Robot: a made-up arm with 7 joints.
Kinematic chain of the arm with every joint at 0, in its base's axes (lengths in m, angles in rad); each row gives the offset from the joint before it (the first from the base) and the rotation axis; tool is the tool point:
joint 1: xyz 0.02 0.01 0.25 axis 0 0.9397 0.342
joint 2: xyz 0.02 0 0.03 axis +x
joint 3: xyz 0 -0.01 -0.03 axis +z
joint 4: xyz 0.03 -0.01 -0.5 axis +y
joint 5: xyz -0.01 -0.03 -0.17 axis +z
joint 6: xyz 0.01 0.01 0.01 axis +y
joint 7: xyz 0.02 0 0 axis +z
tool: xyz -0.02 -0.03 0
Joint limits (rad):
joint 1: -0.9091..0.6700
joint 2: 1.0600..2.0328
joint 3: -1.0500..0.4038
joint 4: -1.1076..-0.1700
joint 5: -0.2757..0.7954
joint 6: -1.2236..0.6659
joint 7: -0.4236..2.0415
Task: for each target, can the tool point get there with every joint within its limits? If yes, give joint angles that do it. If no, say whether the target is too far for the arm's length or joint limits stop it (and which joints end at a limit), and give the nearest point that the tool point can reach.
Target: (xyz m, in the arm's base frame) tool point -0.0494 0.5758 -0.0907
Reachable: yes | joints 0.3551 1.1943 -0.5663 -0.5709 0.4297 0.4284 0.6020
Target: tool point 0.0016 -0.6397 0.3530
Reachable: no: joint limits stop it (at a limit: joint 1, joint 2, joint 4, joint 7) | nearest point 0.4873 0.3070 0.1432 | short by 1.085 m
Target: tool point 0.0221 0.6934 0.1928
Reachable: yes | joints 0.3722 1.6736 -0.5102 -0.5307 -0.1062 0.4096 0.8461
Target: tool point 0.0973 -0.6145 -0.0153
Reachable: no: joint limits stop it (at a limit: joint 1, joint 2, joint 3, joint 4, joint 5, joint 7) | nearest point 0.4731 0.3034 0.0754 | short by 0.996 m
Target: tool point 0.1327 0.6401 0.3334
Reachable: yes | joints 0.4938 1.9269 -0.2739 -0.8168 0.4499 -0.3166 0.7789
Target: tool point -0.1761 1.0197 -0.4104
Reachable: no: too far | nearest point -0.0928 0.6043 -0.1248 | short by 0.511 m
